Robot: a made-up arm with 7 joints.
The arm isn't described. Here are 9 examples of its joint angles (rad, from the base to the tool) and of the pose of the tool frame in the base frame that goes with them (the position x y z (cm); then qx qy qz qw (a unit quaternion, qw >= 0)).
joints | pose
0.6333 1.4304 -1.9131 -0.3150 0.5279 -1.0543 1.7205 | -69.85 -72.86 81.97 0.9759 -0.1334 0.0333 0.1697
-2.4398 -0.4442 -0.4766 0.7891 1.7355 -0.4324 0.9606 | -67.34 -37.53 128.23 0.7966 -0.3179 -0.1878 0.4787
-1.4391 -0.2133 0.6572 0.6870 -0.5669 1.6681 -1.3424 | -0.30 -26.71 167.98 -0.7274 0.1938 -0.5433 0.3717
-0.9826 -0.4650 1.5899 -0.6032 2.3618 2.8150 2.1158 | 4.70 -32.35 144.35 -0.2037 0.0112 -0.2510 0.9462
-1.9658 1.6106 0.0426 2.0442 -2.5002 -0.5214 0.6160 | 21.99 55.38 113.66 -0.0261 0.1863 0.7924 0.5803
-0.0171 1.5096 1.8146 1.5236 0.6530 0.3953 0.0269 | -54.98 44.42 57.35 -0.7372 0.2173 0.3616 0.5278
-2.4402 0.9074 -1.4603 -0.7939 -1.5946 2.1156 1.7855 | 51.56 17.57 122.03 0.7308 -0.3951 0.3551 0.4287
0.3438 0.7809 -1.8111 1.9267 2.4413 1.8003 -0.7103 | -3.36 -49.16 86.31 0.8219 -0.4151 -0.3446 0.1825
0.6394 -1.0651 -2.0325 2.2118 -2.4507 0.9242 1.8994 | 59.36 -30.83 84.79 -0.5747 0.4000 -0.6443 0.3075
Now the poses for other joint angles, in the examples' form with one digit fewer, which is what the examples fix.
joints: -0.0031 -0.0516 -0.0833 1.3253 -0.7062 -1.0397 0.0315
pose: 44.8 -27.0 133.5 0.048 0.922 -0.282 0.262
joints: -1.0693 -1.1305 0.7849 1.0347 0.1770 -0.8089 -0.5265
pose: 55.4 -60.4 63.2 0.279 0.665 0.637 0.272
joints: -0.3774 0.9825 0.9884 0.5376 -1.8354 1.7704 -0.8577
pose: -80.5 44.1 107.8 0.537 0.493 0.684 0.040
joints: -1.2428 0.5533 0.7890 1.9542 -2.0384 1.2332 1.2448
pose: 32.8 23.0 116.9 -0.554 0.216 -0.365 0.716
